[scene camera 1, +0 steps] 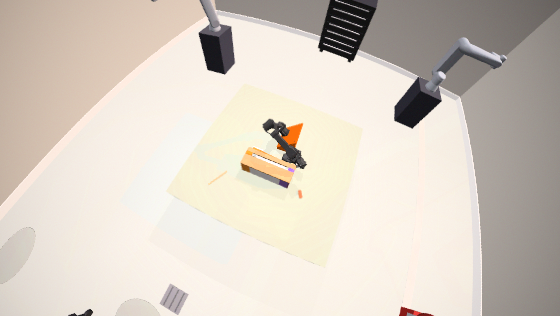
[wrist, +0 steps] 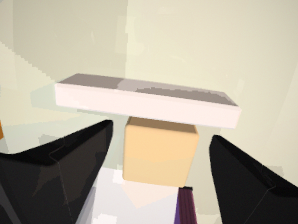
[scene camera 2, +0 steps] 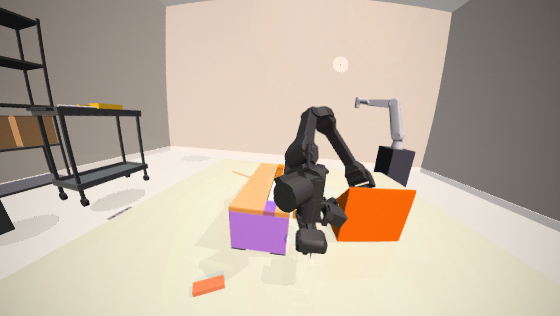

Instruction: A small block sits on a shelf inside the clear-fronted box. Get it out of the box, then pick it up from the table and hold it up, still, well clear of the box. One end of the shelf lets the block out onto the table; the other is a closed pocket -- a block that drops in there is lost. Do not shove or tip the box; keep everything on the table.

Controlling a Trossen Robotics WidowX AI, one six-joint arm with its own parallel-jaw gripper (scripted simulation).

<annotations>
box: scene camera 1; wrist 179,103; scene camera 2
same spot on box: [scene camera 1: 255,162] = [scene camera 2: 267,170]
</annotations>
